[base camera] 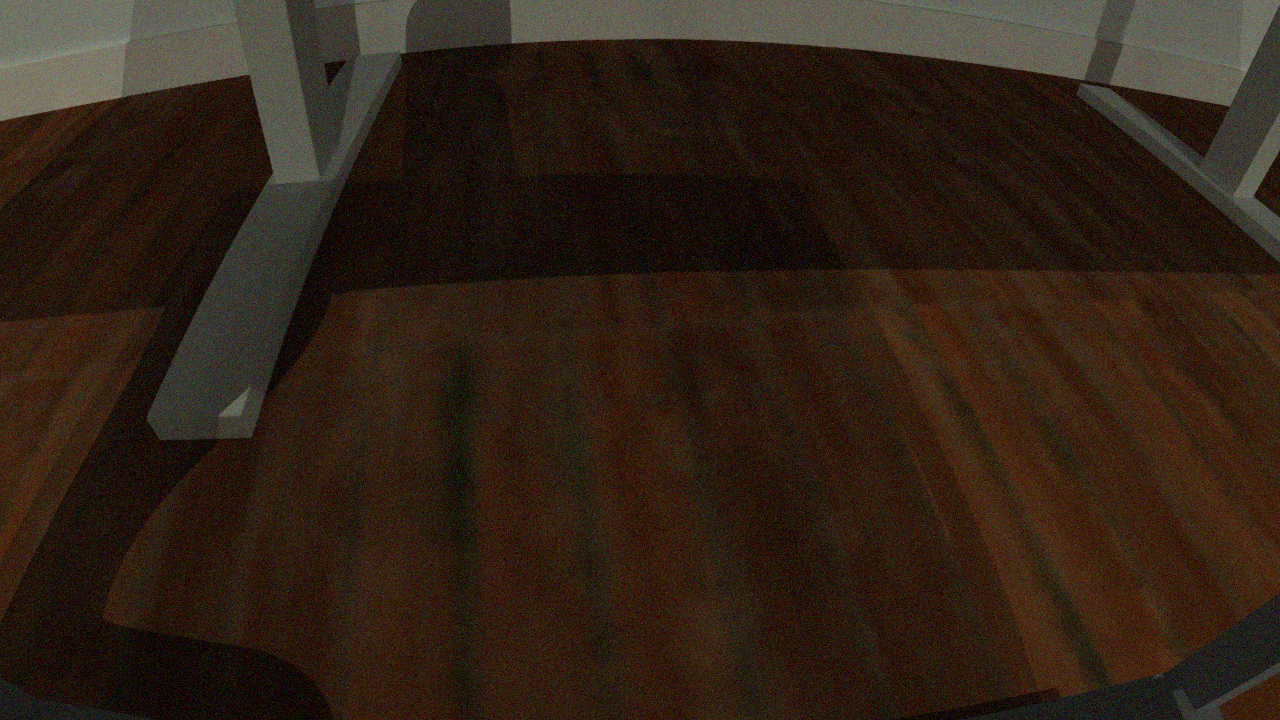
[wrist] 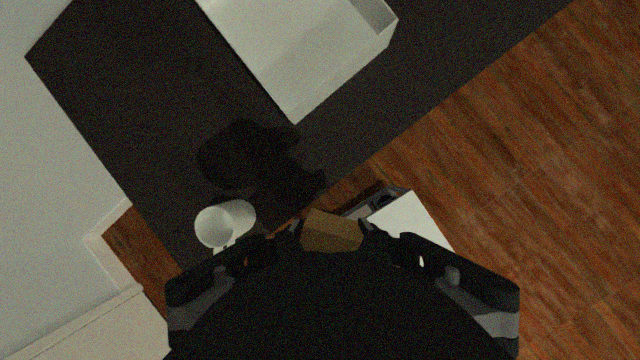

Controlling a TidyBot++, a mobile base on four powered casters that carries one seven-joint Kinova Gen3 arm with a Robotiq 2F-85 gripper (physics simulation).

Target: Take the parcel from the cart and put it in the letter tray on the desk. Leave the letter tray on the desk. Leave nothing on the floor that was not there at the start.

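Note:
My gripper is shut on the parcel, a small brown box, at the lower middle of the wrist view. The letter tray, a pale open box, stands on the dark desk at the top of the wrist view. The gripper and parcel appear in front of the desk's edge, below and to the right of the tray's near corner, apart from the tray. The tray's upper part is cut off by the view. The cart does not show in either view.
A white mug stands on the desk left of the gripper. The arm's dark shadow lies on the desk. The white-topped mobile base shows right of the parcel. Desk feet stand on the wooden floor, left and right, before the wall.

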